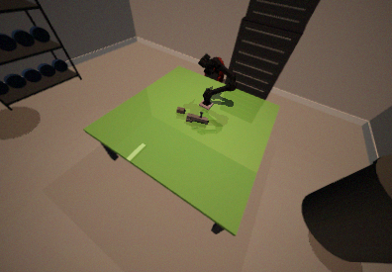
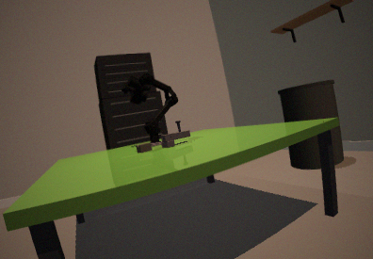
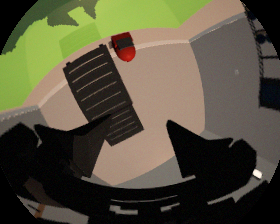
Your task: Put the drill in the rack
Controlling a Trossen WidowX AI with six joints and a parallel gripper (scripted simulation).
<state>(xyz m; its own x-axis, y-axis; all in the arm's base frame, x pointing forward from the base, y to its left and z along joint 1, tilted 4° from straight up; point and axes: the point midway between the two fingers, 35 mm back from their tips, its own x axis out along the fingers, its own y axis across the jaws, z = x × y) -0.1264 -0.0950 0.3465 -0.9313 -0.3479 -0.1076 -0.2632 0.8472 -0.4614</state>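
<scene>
The tan drill is 430 mm ahead of my gripper tip, 130 mm to the left of it and 320 mm below it. Also, from my gripper tip: grey block: 420 mm ahead, 140 mm to the left, 320 mm below.
</scene>
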